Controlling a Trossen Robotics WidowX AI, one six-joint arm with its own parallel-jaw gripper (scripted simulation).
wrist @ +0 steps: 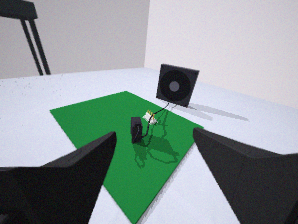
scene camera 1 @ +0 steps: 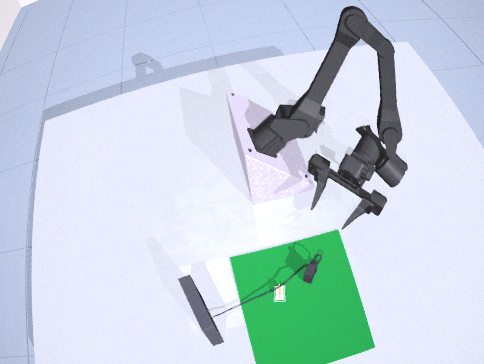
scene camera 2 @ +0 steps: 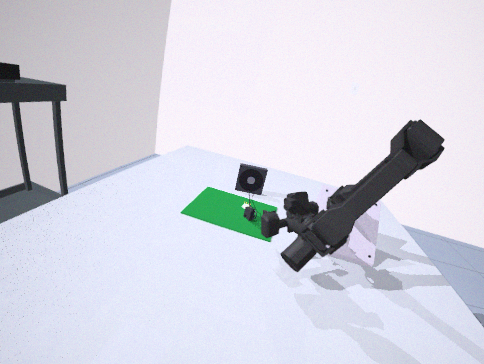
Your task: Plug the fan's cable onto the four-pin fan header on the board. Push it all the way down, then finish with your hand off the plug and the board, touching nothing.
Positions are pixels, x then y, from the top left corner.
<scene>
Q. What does my gripper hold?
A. Nothing.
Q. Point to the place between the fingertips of my gripper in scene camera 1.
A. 326,219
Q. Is my gripper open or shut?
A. Open.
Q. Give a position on a green board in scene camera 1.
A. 327,314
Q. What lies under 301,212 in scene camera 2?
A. My gripper.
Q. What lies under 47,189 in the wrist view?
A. My gripper.
</scene>
